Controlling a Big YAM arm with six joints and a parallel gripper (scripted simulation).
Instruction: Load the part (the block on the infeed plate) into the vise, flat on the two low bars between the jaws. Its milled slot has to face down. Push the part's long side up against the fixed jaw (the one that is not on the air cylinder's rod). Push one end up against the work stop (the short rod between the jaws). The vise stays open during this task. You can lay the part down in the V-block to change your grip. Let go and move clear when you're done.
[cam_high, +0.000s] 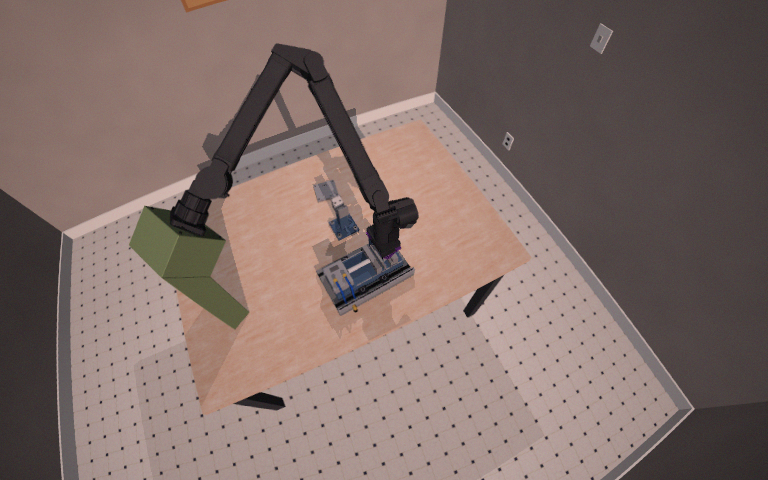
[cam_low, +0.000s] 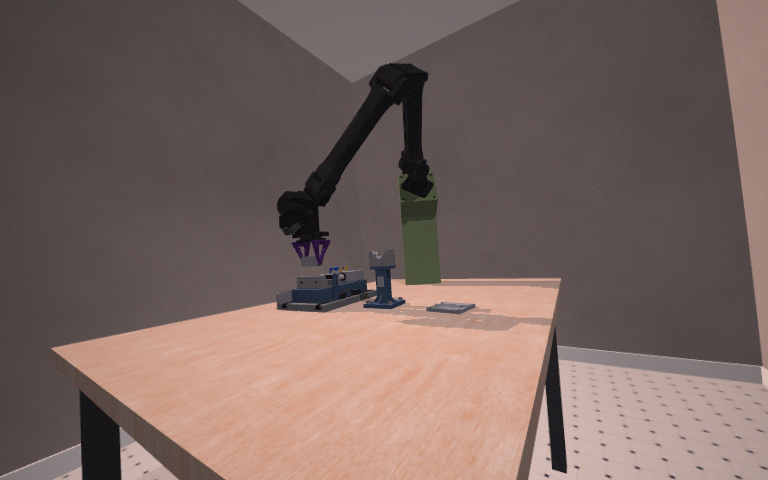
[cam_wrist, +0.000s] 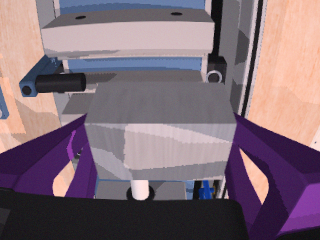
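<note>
Now: the part 10 mm below my hand. Also, from my hand: fixed jaw (20 mm ahead, 30 mm to the left, 60 mm below); work stop rod (30 mm behind, 60 mm to the left, 50 mm below); moving jaw (40 mm behind, 60 mm below).
</note>
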